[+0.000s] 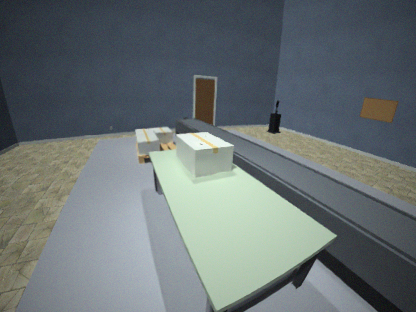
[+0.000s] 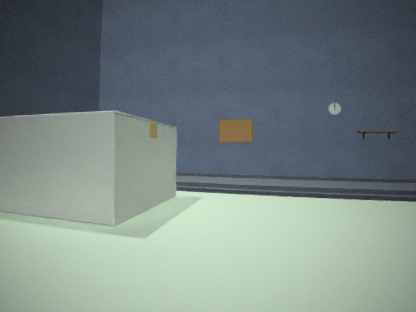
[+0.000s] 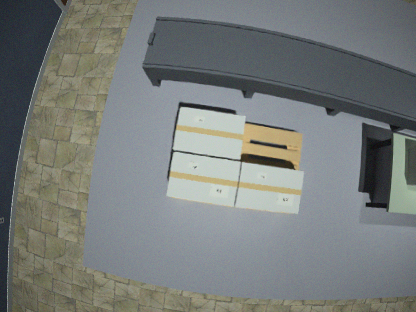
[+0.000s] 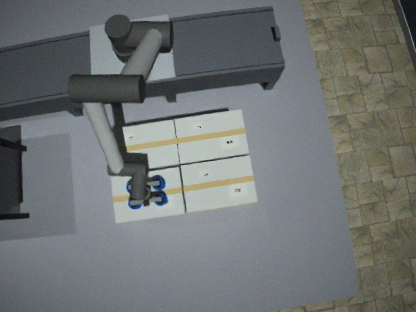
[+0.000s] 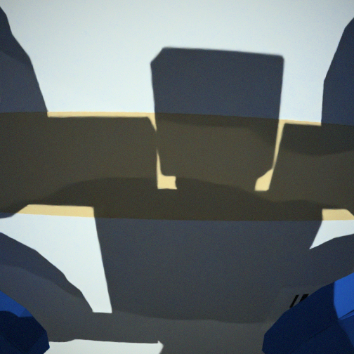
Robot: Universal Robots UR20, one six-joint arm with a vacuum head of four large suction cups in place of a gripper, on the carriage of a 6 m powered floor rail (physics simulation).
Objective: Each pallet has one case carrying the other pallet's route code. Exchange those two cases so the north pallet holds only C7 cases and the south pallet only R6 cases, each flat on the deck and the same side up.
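Where they show: arm's base at its link origin: (image 4: 130, 50).
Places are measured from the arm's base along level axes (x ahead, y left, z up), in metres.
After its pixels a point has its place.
My suction head (image 4: 145, 192) {x 1.195, y 0.003, z -0.140 m} (image 5: 165, 325) is low over the front-left case (image 4: 125, 212) {x 1.324, y -0.201, z -0.171 m} (image 5: 100, 50) on the south pallet, its shadow across the tape. The cups seem slightly above the top; exact contact is hidden. Three other cases (image 4: 150, 132) {x 0.687, y 0.074, z -0.172 m} (image 4: 210, 127) {x 0.714, y 0.581, z -0.172 m} (image 4: 215, 200) {x 1.321, y 0.540, z -0.171 m} lie flat beside it, tape up; their codes are blurred. The north pallet (image 3: 272, 136) {x 0.692, y -4.332, z -0.427 m} bears three flat cases (image 3: 210, 145) {x 0.913, y -4.904, z -0.171 m} (image 3: 200, 172) {x 1.149, y -4.953, z -0.172 m} (image 3: 265, 200) {x 1.308, y -4.369, z -0.171 m}, with bare slats at its back right. One white case (image 1: 212, 157) {x 0.834, y -2.270, z 0.128 m} (image 2: 60, 165) {x 1.002, y -2.416, z 0.091 m} sits tape-up on the green table (image 1: 235, 220) {x 0.968, y -1.668, z -0.040 m} (image 2: 250, 255) {x 1.064, y -1.966, z -0.040 m}; its code is unreadable.
The dark floor rail (image 1: 310, 160) {x -1.951, y -2.952, z -0.555 m} (image 3: 270, 60) (image 4: 225, 42) runs alongside both pallets and the table. The arm (image 4: 102, 132) {x 0.846, y -0.081, z 0.554 m} reaches from its white carriage (image 4: 97, 52) {x -0.033, y -0.287, z 0.000 m} over the south pallet's left side. Table legs (image 4: 12, 216) {x 1.236, y -1.405, z -0.440 m} show left of that pallet.
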